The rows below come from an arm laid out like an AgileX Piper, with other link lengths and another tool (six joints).
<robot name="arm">
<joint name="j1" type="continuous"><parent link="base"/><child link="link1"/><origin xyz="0.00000 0.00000 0.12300"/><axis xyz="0 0 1"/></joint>
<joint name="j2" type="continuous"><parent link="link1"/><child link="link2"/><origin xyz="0.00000 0.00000 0.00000"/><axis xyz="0 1 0"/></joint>
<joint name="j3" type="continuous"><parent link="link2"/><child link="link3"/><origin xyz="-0.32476 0.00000 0.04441"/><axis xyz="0 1 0"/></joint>
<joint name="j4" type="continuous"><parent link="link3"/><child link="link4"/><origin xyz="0.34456 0.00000 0.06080"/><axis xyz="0.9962 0 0.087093"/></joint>
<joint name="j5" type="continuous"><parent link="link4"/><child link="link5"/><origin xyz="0.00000 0.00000 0.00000"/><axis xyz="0 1 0"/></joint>
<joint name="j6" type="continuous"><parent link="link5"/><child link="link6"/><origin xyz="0.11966 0.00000 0.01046"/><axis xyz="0.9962 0 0.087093"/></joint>
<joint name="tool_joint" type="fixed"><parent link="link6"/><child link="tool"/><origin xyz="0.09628 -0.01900 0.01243" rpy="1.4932 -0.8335 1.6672"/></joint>
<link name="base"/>
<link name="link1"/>
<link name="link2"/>
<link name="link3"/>
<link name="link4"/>
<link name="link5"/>
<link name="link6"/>
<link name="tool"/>
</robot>
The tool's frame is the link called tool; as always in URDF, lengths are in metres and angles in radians. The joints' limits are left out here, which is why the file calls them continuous.
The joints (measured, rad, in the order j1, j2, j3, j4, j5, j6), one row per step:
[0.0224 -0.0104 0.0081 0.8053 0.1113 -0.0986]
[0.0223 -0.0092 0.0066 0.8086 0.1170 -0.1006]
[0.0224 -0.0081 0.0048 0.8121 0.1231 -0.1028]
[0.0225 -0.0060 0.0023 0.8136 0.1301 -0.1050]
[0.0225 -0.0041 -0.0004 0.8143 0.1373 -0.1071]
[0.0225 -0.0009 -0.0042 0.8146 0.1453 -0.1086]
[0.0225 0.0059 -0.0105 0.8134 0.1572 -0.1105]
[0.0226 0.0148 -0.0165 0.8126 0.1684 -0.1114]
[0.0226 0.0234 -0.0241 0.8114 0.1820 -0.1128]
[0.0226 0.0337 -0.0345 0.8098 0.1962 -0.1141]
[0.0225 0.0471 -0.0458 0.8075 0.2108 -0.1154]
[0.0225 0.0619 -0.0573 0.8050 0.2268 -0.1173]
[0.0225 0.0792 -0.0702 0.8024 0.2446 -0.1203]
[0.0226 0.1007 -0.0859 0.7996 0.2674 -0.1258]
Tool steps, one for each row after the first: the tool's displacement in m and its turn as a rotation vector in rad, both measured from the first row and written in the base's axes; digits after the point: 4 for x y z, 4 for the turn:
[0.0000 0.0009 -0.0003 0.0008 0.0035 0.0043]
[-0.0001 0.0020 -0.0004 0.0017 0.0068 0.0091]
[-0.0001 0.0031 -0.0005 0.0004 0.0110 0.0144]
[-0.0001 0.0043 -0.0005 -0.0015 0.0149 0.0196]
[-0.0001 0.0055 -0.0003 -0.0034 0.0196 0.0254]
[0.0000 0.0073 -0.0001 -0.0074 0.0281 0.0339]
[0.0003 0.0091 -0.0005 -0.0100 0.0385 0.0421]
[0.0005 0.0111 -0.0003 -0.0137 0.0486 0.0518]
[0.0007 0.0133 0.0010 -0.0177 0.0581 0.0620]
[0.0012 0.0154 0.0019 -0.0224 0.0700 0.0722]
[0.0017 0.0178 0.0024 -0.0279 0.0841 0.0836]
[0.0024 0.0204 0.0028 -0.0347 0.1003 0.0964]
[0.0032 0.0237 0.0030 -0.0444 0.1209 0.1130]

